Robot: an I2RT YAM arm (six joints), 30 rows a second.
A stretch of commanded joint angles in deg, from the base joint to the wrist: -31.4 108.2 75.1 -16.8 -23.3 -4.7; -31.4 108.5 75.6 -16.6 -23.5 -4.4; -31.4 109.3 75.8 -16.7 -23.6 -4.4; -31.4 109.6 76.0 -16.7 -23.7 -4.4; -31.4 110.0 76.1 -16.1 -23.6 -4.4; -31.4 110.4 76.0 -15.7 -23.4 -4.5; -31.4 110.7 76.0 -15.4 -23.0 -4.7; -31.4 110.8 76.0 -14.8 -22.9 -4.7; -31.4 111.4 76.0 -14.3 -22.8 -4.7; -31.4 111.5 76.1 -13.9 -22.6 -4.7; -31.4 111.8 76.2 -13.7 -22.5 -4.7; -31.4 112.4 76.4 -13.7 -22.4 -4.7; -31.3 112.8 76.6 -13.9 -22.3 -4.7; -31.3 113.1 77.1 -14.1 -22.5 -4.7
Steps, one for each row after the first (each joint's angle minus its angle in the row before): 0.0 0.3 0.5 0.2 -0.2 0.3; 0.0 0.8 0.2 -0.1 -0.1 0.0; 0.0 0.3 0.2 0.0 -0.1 0.0; 0.0 0.4 0.1 0.6 0.1 0.0; 0.0 0.4 -0.1 0.4 0.2 -0.1; 0.0 0.3 0.0 0.3 0.4 -0.2; 0.0 0.1 0.0 0.6 0.1 0.0; 0.0 0.6 0.0 0.5 0.1 0.0; 0.0 0.1 0.1 0.4 0.2 0.0; 0.0 0.3 0.1 0.2 0.1 0.0; 0.0 0.6 0.2 0.0 0.1 0.0; 0.1 0.4 0.2 -0.2 0.1 0.0; 0.0 0.3 0.5 -0.2 -0.2 0.0
